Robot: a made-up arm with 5 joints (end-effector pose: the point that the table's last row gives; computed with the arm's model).
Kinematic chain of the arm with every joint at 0, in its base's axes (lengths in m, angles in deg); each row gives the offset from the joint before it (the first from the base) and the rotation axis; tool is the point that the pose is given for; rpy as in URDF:
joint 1: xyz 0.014 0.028 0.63 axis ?
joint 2: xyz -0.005 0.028 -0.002 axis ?
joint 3: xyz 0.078 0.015 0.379 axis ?
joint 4: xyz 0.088 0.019 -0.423 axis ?
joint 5: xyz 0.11 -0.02 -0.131 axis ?
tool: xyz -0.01 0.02 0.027 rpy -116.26 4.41 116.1
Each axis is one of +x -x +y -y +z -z.
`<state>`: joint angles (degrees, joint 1 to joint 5).
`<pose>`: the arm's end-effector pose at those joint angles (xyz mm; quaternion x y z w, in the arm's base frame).
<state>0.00 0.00 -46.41 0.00 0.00</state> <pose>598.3 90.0 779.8 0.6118 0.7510 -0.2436 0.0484</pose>
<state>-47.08 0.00 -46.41 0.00 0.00</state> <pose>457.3 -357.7 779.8 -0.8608 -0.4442 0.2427 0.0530</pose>
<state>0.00 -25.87 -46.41 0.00 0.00</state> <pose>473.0 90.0 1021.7 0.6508 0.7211 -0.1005 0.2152</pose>
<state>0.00 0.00 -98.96 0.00 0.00</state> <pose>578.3 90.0 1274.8 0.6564 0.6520 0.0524 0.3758</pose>
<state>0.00 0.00 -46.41 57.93 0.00</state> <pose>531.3 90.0 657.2 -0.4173 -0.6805 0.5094 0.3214</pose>
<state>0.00 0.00 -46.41 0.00 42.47</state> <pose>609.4 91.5 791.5 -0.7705 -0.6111 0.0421 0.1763</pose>
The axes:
joint 1: +z
joint 2: +y
joint 3: +y
joint 4: +y
joint 5: -z

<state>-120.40 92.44 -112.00 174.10 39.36</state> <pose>-156.8 -389.3 209.3 0.3322 -0.0345 -0.1403 0.9321</pose>
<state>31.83 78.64 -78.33 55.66 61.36</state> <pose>364.6 316.7 42.8 -0.4936 -0.2611 0.7326 0.3891</pose>
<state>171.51 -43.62 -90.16 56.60 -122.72</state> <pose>-145.4 28.8 1385.4 -0.4078 -0.0050 0.6461 0.6452</pose>
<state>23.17 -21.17 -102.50 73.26 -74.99</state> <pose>339.8 208.2 1319.0 0.0163 0.7490 -0.4009 0.5273</pose>
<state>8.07 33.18 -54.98 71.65 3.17</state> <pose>492.6 159.0 398.1 -0.2104 -0.5361 0.6559 0.4881</pose>
